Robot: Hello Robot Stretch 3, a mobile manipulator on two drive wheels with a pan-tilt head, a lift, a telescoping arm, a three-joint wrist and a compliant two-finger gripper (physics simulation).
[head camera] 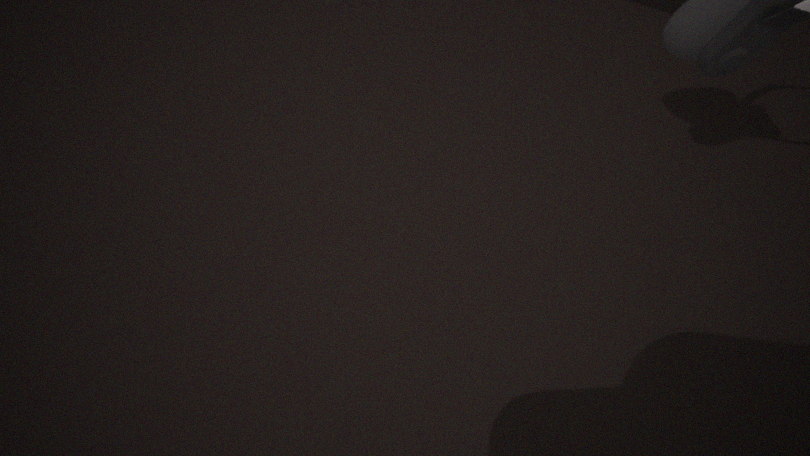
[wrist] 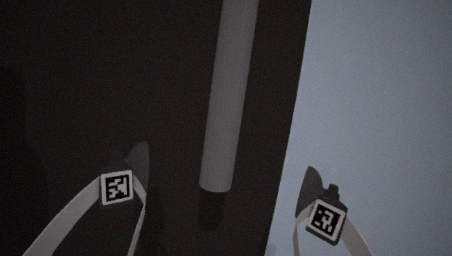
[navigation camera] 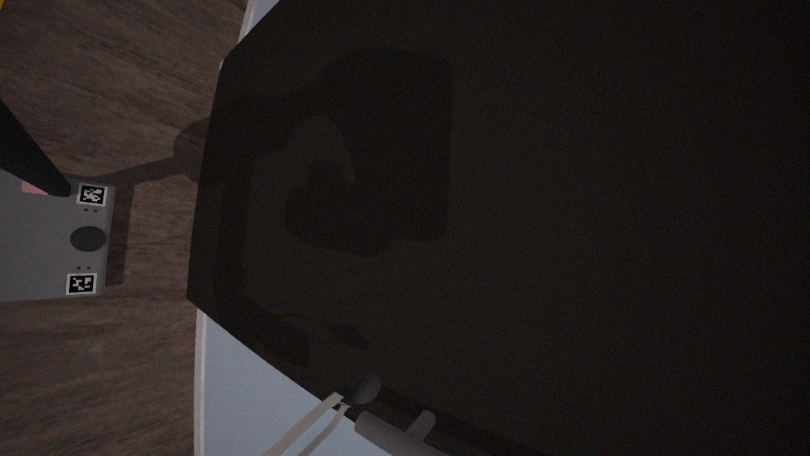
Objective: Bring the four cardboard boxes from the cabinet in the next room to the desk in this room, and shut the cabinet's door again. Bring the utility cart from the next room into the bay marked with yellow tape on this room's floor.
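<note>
A large dark door panel [head camera: 340, 226] [navigation camera: 566, 226] [wrist: 75, 75] fills much of all three views. Its grey bar handle [navigation camera: 396, 436] [wrist: 229, 100] runs down from the top of the wrist view and ends between the two fingers as seen there. My gripper [wrist: 224, 172] is open, with the left finger in front of the door and the right finger in front of the blue wall. No contact with the handle shows. One fingertip shows at the top right of the head view. A speck of yellow tape [navigation camera: 1, 3] shows at the navigation view's top left corner. Boxes, cabinet, cart and desk do not show.
The light blue wall [navigation camera: 243, 396] [wrist: 380, 100] stands beyond the door's edge, with a pale skirting board [navigation camera: 199, 385] along the wooden floor [navigation camera: 141, 351]. My grey base [navigation camera: 45, 243] is at the left of the navigation view, a strip of floor away from the door.
</note>
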